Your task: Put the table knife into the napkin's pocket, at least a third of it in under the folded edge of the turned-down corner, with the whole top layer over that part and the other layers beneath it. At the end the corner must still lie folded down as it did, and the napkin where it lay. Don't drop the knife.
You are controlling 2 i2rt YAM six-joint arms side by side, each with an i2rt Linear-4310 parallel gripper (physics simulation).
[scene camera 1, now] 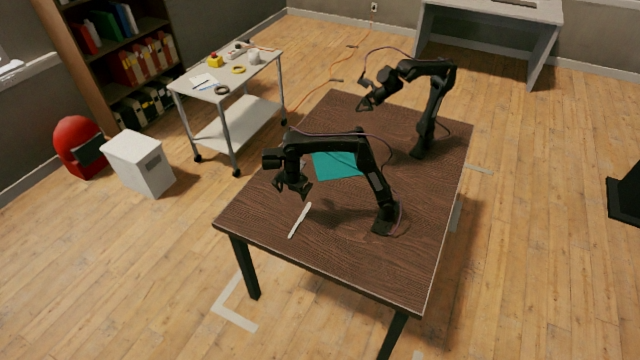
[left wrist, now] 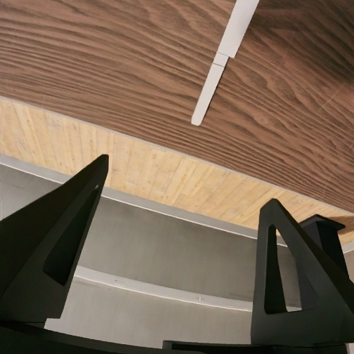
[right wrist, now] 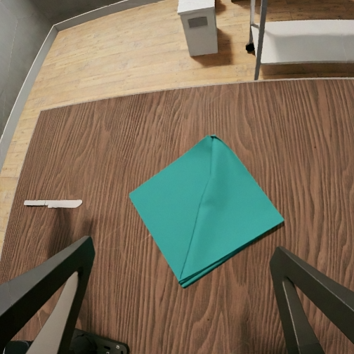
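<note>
The white table knife [scene camera 1: 300, 220] [left wrist: 208, 92] [right wrist: 52, 203] lies flat on the table, well apart from the napkin. The teal napkin [scene camera 1: 334, 170] [right wrist: 160, 205] lies flat as a folded square, partly hidden by the left arm in the scene view. In the right wrist view a diagonal edge runs from its far corner to its near corner, and the half right of it looks slightly raised. My left gripper [scene camera 1: 291, 194] [left wrist: 193, 183] is open and empty, above the table near the knife's blade end. My right gripper [scene camera 1: 365, 106] [right wrist: 184, 251] is open and empty, raised above the table beyond the napkin in the scene view.
The brown table [scene camera 1: 350, 260] [left wrist: 75, 65] [right wrist: 100, 125] carries both arms. A white cart [scene camera 1: 237, 127] [right wrist: 310, 42] and a white bin [scene camera 1: 137, 162] [right wrist: 200, 35] stand on the floor beyond the table's edge. The left arm reaches across above the napkin in the scene view.
</note>
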